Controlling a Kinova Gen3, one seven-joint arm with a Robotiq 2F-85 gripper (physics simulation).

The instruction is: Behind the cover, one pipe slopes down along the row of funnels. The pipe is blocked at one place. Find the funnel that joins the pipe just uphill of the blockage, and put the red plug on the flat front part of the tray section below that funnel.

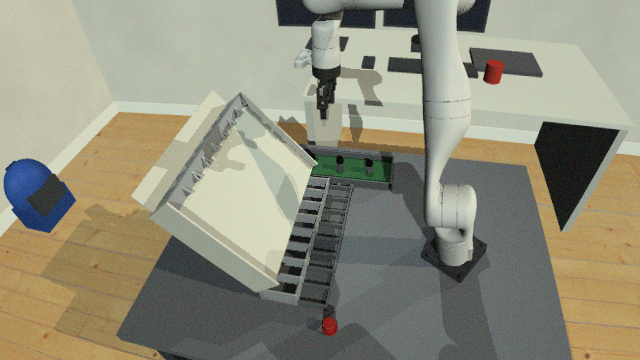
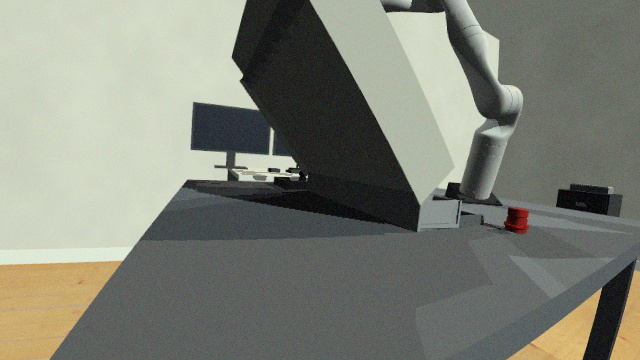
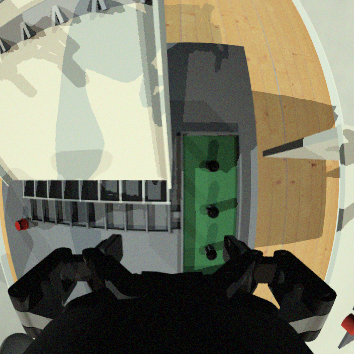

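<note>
The red plug stands upright on the dark table, off the near end of the sectioned tray. The tray has a deeper back row and a lower, flat front row. A slanted cream cover rises behind it. A row of grey funnels runs along the cover's top edge. The pipe and its blockage do not show. My gripper is open and empty, high above the tray's far end and the green box.
A green-floored box with black knobs stands at the tray's far end. A white desk with a red cylinder stands behind. My arm's base is right of the tray. A blue helmet-like object is at the left.
</note>
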